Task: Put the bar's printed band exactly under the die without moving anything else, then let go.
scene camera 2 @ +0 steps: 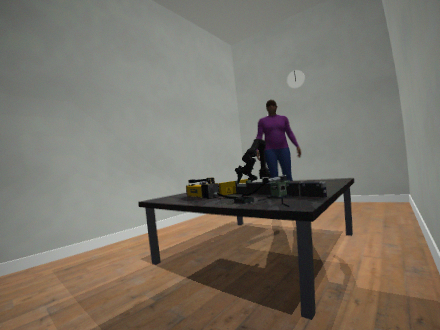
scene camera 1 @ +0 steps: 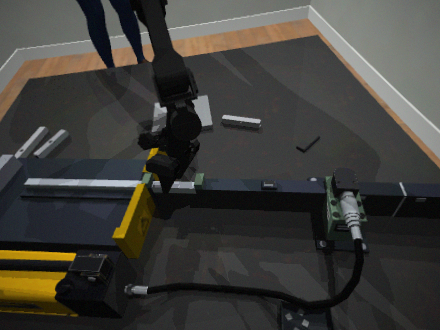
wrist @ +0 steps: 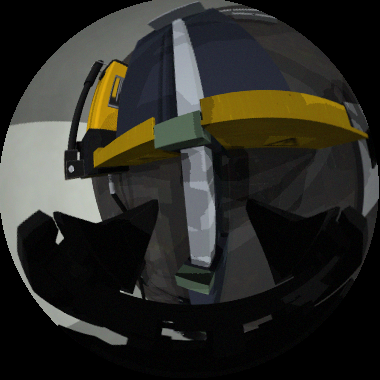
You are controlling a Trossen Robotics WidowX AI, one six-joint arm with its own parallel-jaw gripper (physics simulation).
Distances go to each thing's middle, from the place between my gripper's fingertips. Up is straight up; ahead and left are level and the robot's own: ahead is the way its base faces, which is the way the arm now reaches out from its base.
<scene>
The black cable (scene camera 1: 294,306) is 310 mm ahead of my hand, 90 mm to the left of it and 10 mm below it.
</scene>
